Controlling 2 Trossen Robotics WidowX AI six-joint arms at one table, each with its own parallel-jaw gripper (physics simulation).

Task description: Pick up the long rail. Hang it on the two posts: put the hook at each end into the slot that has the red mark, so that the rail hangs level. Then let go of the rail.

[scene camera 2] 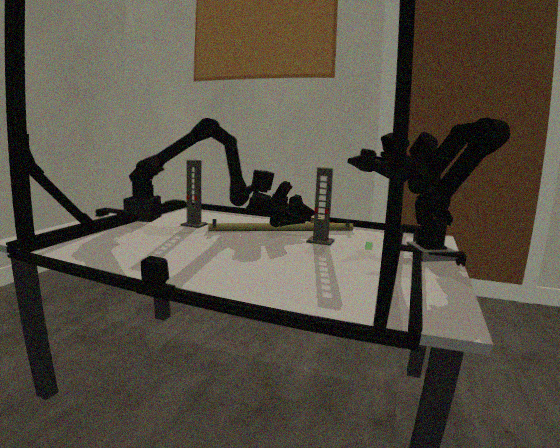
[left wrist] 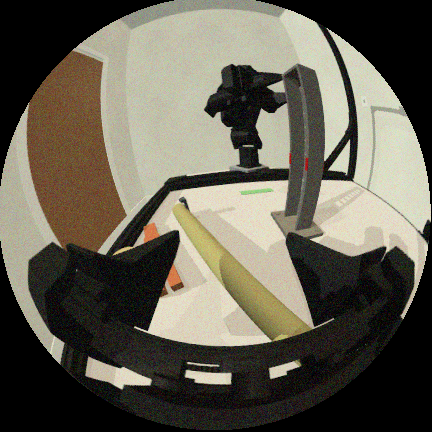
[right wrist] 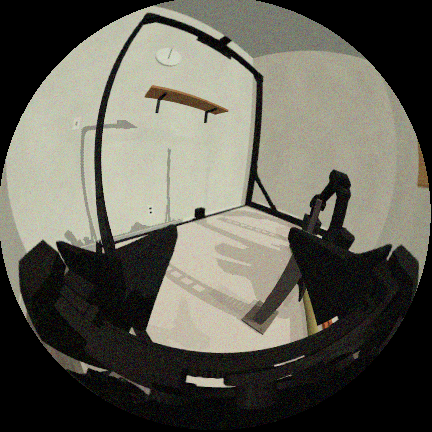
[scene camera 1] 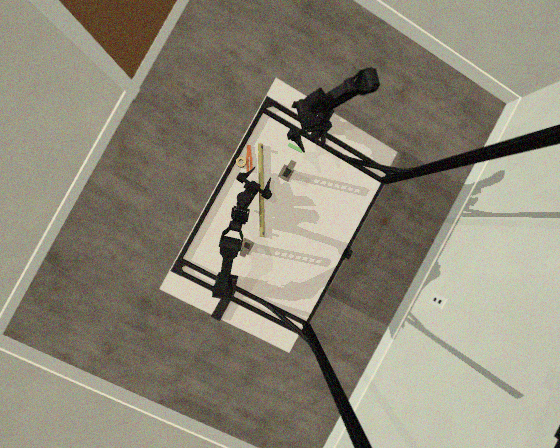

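Seen in the pictures: left gripper, fingertip midpoint: (scene camera 2: 310, 217) (left wrist: 234, 237) (scene camera 1: 263, 172); right gripper, fingertip midpoint: (scene camera 2: 357, 163) (right wrist: 235, 231) (scene camera 1: 314, 150); left arm's base, origin of the base link: (scene camera 2: 142, 197) (scene camera 1: 224, 287); right arm's base, origin of the base link: (scene camera 2: 431, 246) (left wrist: 248, 165).
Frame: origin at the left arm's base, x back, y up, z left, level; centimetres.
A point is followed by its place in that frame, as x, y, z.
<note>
The long yellow rail (scene camera 1: 262, 215) @(-38.0, -5.1, -10.4) (scene camera 2: 240, 226) @(-37.3, -5.8, -11.5) (left wrist: 250, 295) @(-54.8, -5.1, -5.6) (right wrist: 310, 315) @(-59.5, -5.2, -5.7) lies on the table with a small dark hook at each end. Two grey slotted posts stand upright: the left post (scene camera 2: 194, 175) @(-21.4, 9.0, -7.3) and the right post (scene camera 2: 323, 187) @(-61.7, 8.1, -18.9) (left wrist: 310, 150) @(-60.2, 3.3, -16.2) (right wrist: 280, 290) @(-63.8, 5.2, -18.3), each with red marks low on it. My left gripper (scene camera 1: 261, 175) @(-58.8, -2.9, -6.1) (left wrist: 234, 237) @(-58.8, -2.9, -6.1) is open, low over the rail near its middle; the rail runs across between and below the fingers, not held. My right gripper (right wrist: 235, 231) @(-69.9, 16.0, -25.4) is open and empty, raised near the right arm's base, away from the rail.
Orange pieces (scene camera 1: 249, 157) @(-64.9, -6.4, 2.7) (left wrist: 151, 231) @(-68.4, -6.5, 3.0) and a pale yellow ring (scene camera 1: 237, 164) @(-60.0, -5.1, 7.1) lie beside the rail, near the table's edge. A flat green strip (scene camera 1: 295, 147) @(-75.9, -7.4, -19.5) (scene camera 2: 368, 245) @(-75.6, -7.5, -19.6) (left wrist: 257, 191) @(-75.2, -7.5, -19.3) lies near the right arm. A black frame (scene camera 2: 280, 315) @(-53.5, -8.2, -66.3) borders the table.
</note>
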